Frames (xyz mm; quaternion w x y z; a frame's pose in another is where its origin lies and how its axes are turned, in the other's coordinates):
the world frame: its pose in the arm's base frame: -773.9 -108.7 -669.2 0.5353 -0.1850 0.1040 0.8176
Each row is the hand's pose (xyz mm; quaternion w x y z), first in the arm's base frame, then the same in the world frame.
Working: the arm's base frame: its pose in the world frame: -463.4 -769.9 501.0 0.5353 0.1850 -0.1040 -0.8176

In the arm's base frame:
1: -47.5 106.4 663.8 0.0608 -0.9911 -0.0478 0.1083
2: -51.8 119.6 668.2 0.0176 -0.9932 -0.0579 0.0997
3: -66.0 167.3 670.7 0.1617 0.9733 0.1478 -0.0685
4: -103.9 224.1 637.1 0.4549 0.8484 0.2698 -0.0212
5: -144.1 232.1 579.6 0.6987 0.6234 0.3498 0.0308
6: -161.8 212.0 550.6 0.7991 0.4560 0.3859 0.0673
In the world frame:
1: -632.1 -788.3 1153.2 0.2995 -0.5696 0.7584 -0.1037
2: -621.3 -789.8 1162.9 0.2686 -0.5861 0.7607 -0.0750
3: -577.3 -796.2 1185.5 0.1341 -0.6789 0.7208 0.0403
4: -502.3 -783.7 1183.1 0.0973 0.7611 -0.5926 -0.2451
5: -457.4 -748.6 1141.4 0.3202 0.7457 -0.4008 -0.4252
6: -455.9 -723.4 1111.0 0.4386 0.7004 -0.2618 -0.4985

